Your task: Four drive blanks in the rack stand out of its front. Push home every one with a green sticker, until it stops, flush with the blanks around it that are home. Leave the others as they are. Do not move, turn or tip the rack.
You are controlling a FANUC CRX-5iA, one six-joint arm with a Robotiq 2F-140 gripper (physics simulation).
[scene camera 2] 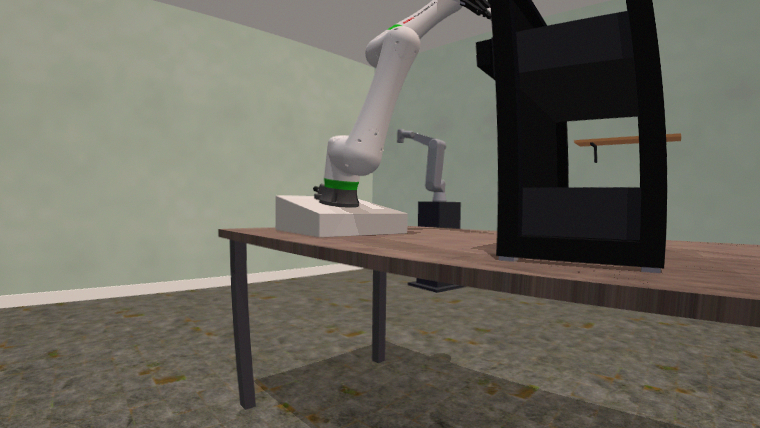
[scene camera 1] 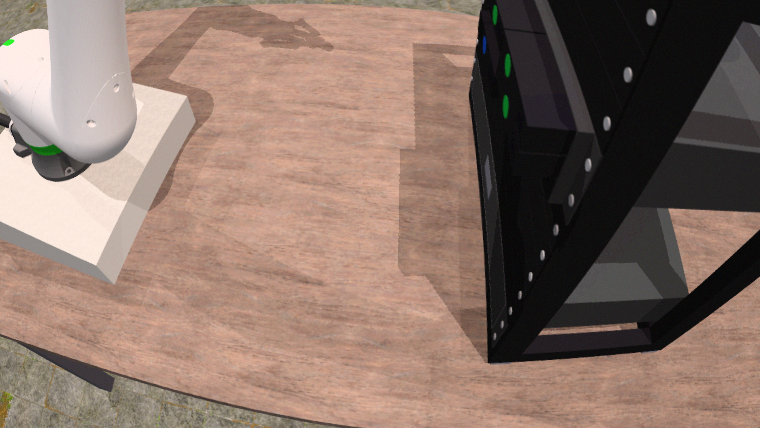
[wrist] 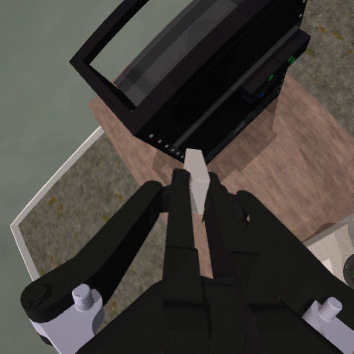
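The black rack [scene camera 1: 593, 223] [scene camera 2: 507, 159] [wrist: 105, 90] stands upright on the table. In scene camera 1, green stickers [scene camera 1: 494, 14] [scene camera 1: 507, 65] [scene camera 1: 505, 106] and a blue sticker [scene camera 1: 484, 44] show on dark blanks at its front. The wrist view shows two green stickers [wrist: 291, 59] [wrist: 271, 78] and a blue sticker [wrist: 262, 95]. A dark blank [scene camera 2: 484, 57] juts from the front in scene camera 2. How far each blank stands out is hard to tell. My gripper [scene camera 2: 487, 11] [wrist: 191, 162] is shut and empty, high near the rack's front, with a pale piece at its fingertips.
The wooden table [scene camera 1: 297, 212] [scene camera 2: 446, 255] [wrist: 310, 170] carries the arm's pale base block [scene camera 1: 58, 223] [scene camera 2: 297, 215]. The white arm [scene camera 1: 90, 79] [scene camera 2: 380, 101] rises toward the rack. Another robot [scene camera 2: 436, 164] and a wall shelf [scene camera 2: 672, 137] stand behind.
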